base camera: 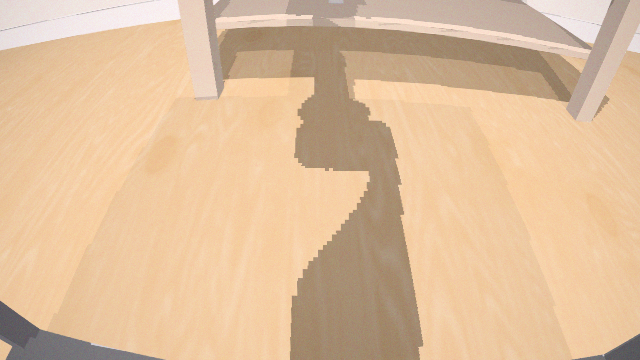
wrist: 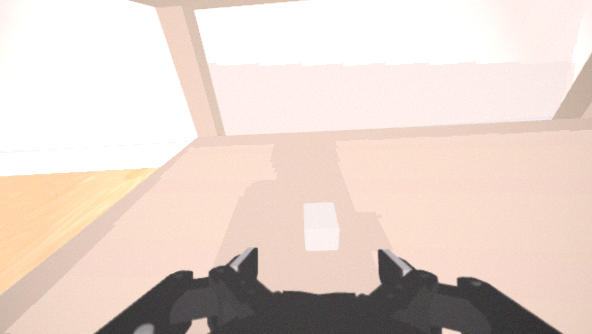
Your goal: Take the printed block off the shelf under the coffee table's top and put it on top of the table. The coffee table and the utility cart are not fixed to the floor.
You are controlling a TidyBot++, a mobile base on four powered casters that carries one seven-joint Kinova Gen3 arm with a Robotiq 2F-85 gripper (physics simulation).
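Places are measured from the arm's base along level axes (x right, y back, z down), in centimetres.
Pixels of known places: gripper, fingertip midpoint: (wrist: 316,262).
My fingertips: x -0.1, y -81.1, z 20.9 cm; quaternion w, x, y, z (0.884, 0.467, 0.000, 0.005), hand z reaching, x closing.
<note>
Behind a point stands the place of what it marks.
The printed block (wrist: 321,227) {x 0.5, y -85.2, z 21.8 cm}, small and white, lies on the coffee table's lower shelf (wrist: 450,200) {x 16.3, y -92.1, z 24.7 cm} (base camera: 425,12) {x 20.0, y -83.4, z 24.6 cm}. In the base camera view a small pale part of the block (base camera: 340,1) {x 1.5, y -84.9, z 24.0 cm} shows at the top edge. My gripper (wrist: 316,262) {x 0.0, y -81.1, z 20.9 cm} is open in the wrist view, with nothing between its fingers. The block shows ahead of the fingertips, roughly midway between them, apart from both. The gripper does not show in the base camera view. The underside edge of the table's top (wrist: 240,3) {x -12.6, y -120.1, z -0.3 cm} shows at the top of the wrist view.
The table's near legs (base camera: 200,50) {x -24.4, y -67.7, z 28.5 cm} (base camera: 597,65) {x 57.6, y -69.8, z 25.7 cm} stand left and right in the base camera view. A far leg (wrist: 182,70) {x -26.5, y -117.7, z 10.0 cm} stands at the shelf's back left corner, another leg (wrist: 575,95) {x 57.0, y -121.9, z 20.7 cm} at the right. A white wall (wrist: 75,90) {x -66.6, y -130.5, z 14.2 cm} is behind. The arm's shadow crosses the floor and shelf.
</note>
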